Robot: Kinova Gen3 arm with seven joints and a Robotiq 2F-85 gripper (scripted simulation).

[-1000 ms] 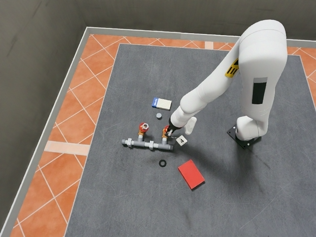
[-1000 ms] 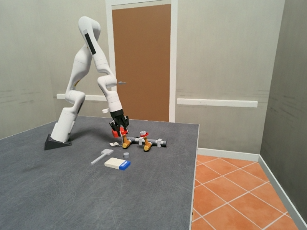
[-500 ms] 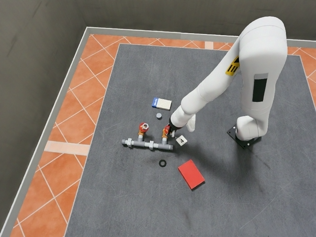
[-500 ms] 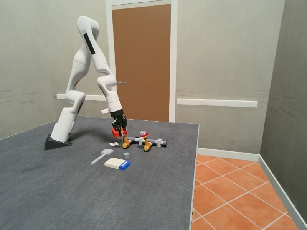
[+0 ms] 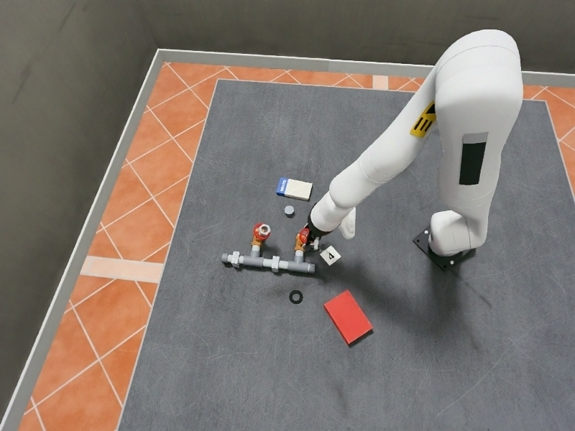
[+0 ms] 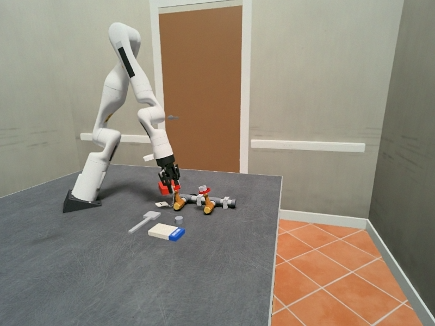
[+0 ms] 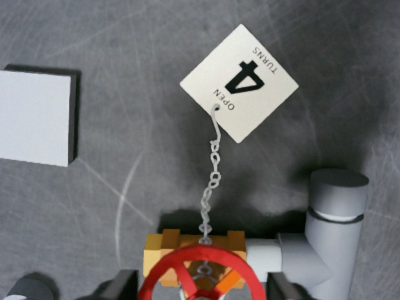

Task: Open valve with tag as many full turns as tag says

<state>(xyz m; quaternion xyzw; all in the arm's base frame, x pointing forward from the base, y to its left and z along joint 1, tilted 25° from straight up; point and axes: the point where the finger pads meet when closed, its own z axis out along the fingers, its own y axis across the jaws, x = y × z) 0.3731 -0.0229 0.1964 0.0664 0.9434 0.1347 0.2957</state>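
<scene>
The white tag is 90 mm below my hand, 70 mm behind it and 20 mm to the left of it. Also, from my hand: grey paddle: 130 mm to the right, 90 mm below, 60 mm behind; blue box: 210 mm to the right, 80 mm below, 50 mm ahead; red block: 200 mm to the left, 120 mm behind, 80 mm below.
</scene>
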